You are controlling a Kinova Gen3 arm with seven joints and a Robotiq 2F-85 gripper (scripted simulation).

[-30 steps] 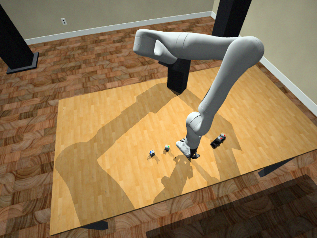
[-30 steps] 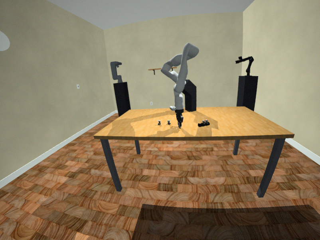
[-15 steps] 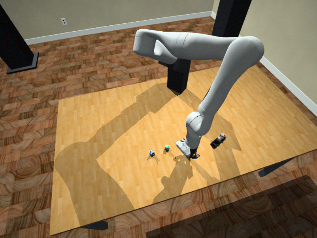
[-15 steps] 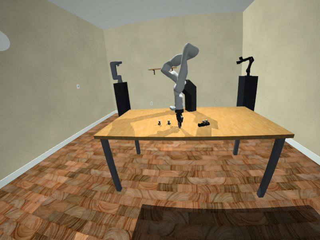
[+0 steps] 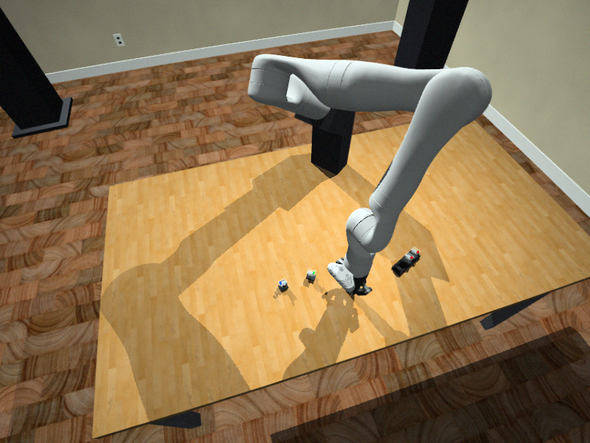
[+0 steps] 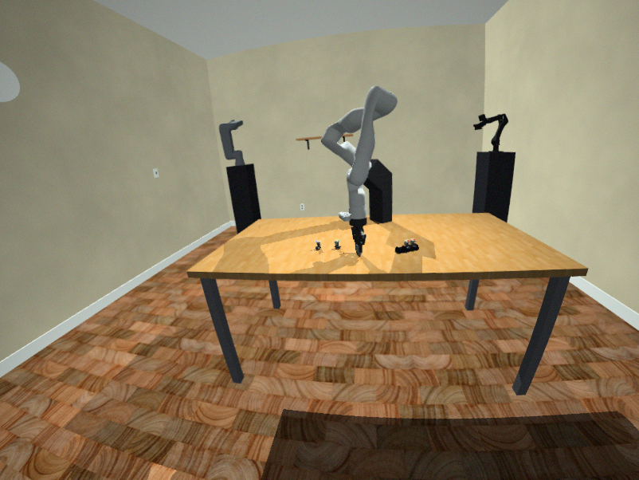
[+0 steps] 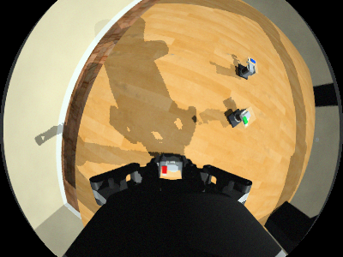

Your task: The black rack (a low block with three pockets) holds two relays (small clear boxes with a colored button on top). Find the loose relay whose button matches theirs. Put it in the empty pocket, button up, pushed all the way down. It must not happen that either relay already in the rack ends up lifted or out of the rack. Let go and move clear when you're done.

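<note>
Right now my hand is 22 cm to the right of the black rack, 3 cm past it and 2 cm above it.
</note>
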